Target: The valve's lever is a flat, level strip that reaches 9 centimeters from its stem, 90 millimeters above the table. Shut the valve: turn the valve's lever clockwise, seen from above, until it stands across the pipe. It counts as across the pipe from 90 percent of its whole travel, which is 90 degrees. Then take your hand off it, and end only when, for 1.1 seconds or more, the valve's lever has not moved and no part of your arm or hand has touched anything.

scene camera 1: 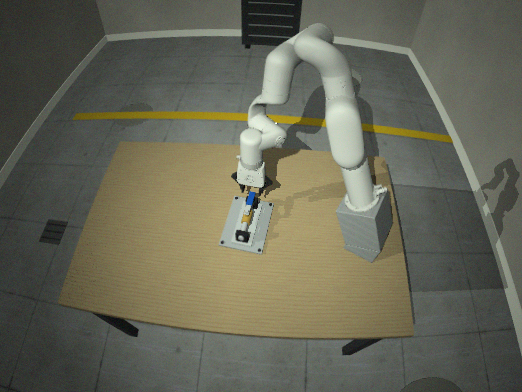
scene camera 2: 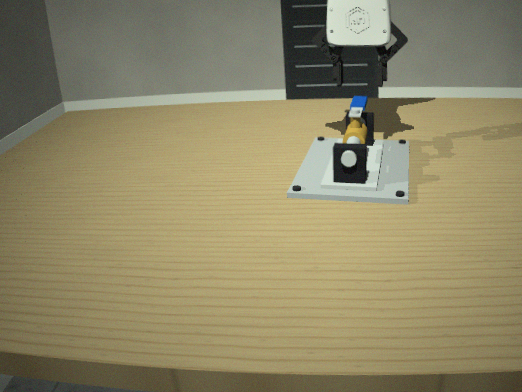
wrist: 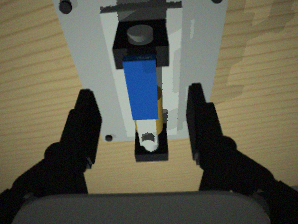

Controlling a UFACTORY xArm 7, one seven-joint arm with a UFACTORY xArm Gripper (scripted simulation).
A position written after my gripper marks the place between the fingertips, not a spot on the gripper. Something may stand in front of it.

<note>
In view: my gripper (scene camera 2: 360, 85) and a blue lever (wrist: 140, 70).
My gripper is seen too in scene camera 1 (scene camera 1: 251, 191) and in the wrist view (wrist: 141, 101).
</note>
